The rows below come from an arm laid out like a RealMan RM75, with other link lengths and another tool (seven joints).
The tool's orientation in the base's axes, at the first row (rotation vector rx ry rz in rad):
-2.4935, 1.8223, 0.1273
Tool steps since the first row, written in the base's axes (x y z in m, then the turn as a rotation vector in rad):
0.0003, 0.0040, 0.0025, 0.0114, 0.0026, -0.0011
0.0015, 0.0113, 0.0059, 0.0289, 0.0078, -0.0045
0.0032, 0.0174, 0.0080, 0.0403, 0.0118, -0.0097
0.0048, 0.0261, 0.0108, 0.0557, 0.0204, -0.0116
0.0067, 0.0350, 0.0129, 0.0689, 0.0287, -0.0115
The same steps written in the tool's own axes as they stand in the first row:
-0.0039, -0.0015, -0.0021, 0.0011, -0.0117, 0.0009
-0.0108, -0.0048, -0.0049, 0.0018, -0.0299, 0.0041
-0.0163, -0.0083, -0.0065, 0.0019, -0.0421, 0.0092
-0.0243, -0.0124, -0.0086, -0.0014, -0.0594, 0.0113
-0.0324, -0.0169, -0.0100, -0.0053, -0.0745, 0.0115

